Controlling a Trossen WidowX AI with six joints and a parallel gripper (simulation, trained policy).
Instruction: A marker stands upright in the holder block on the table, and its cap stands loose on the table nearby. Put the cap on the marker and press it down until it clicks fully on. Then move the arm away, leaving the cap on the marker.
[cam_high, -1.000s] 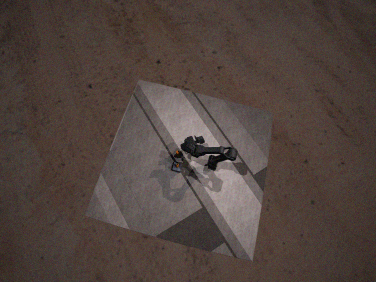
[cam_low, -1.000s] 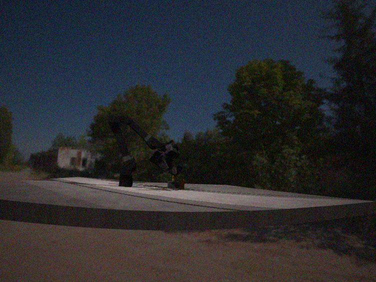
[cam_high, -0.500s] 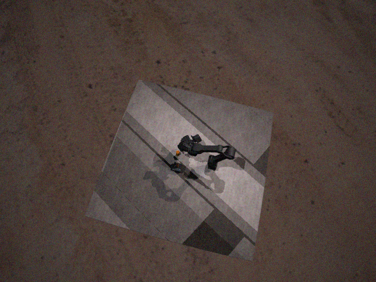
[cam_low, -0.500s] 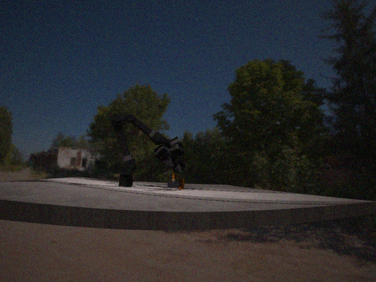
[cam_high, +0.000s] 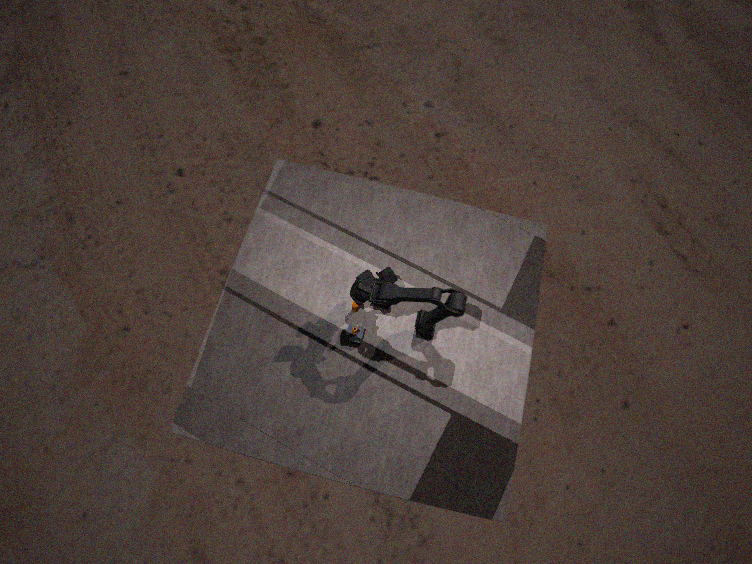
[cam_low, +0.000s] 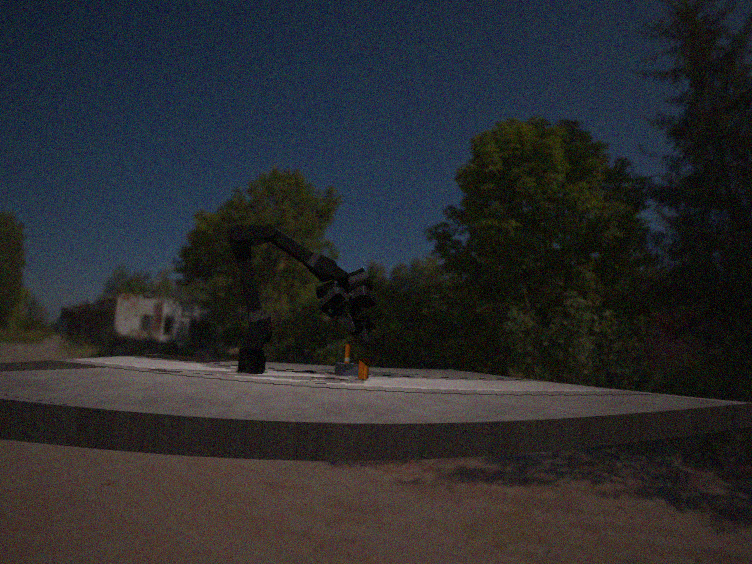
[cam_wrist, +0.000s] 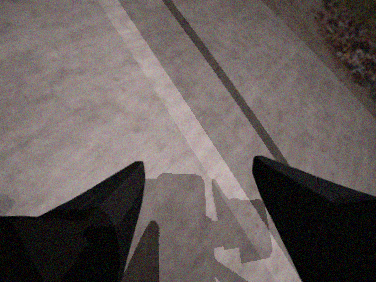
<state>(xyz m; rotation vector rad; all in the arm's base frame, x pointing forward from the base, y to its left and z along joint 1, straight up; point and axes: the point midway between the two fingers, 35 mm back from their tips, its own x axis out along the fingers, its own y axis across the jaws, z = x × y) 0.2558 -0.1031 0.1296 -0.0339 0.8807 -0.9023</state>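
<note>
Right now the orange cap is 3 cm ahead of my gripper tip, 11 cm to the left of it and 8 cm below it. From my gripper tip the other things lie so: holder block (22 cm to the left, 9 cm below).
</note>
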